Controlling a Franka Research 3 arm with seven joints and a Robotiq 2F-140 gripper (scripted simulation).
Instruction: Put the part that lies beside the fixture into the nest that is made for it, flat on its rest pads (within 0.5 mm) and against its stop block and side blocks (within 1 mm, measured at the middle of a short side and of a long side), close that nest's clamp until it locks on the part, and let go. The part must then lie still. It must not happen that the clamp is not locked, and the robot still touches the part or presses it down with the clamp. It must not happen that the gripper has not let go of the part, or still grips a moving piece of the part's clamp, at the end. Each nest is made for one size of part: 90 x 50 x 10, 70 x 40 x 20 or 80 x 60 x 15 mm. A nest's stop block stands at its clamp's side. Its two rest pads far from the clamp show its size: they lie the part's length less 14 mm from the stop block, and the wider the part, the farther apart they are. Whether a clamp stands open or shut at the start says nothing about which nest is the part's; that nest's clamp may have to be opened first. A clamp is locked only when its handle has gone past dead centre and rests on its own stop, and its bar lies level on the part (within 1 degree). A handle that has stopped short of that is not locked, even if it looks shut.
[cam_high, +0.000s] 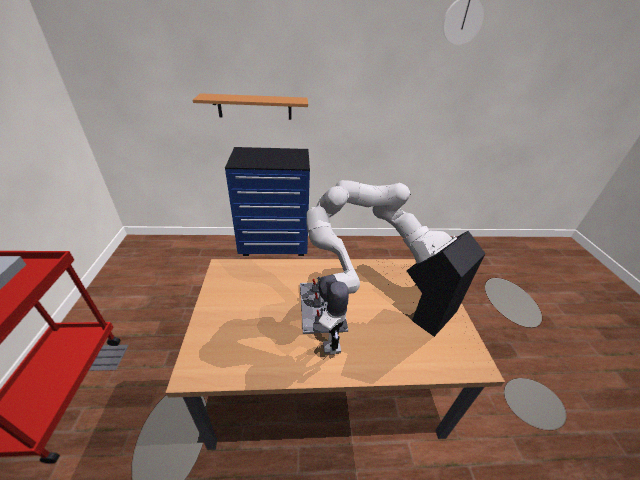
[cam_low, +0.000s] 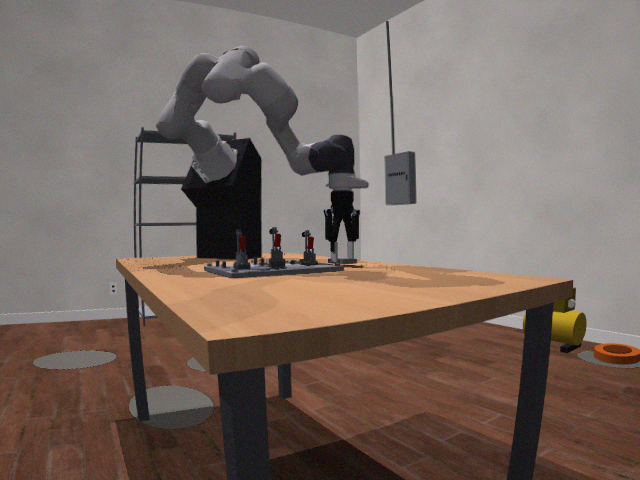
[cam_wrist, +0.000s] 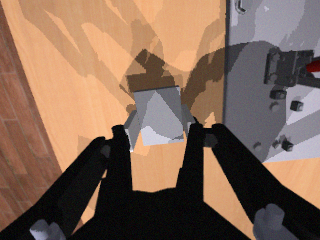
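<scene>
The grey fixture plate lies 260 mm to the right of my hand, 70 mm behind it and 40 mm below it. Also, from my hand: grey block part 30 mm below.
</scene>
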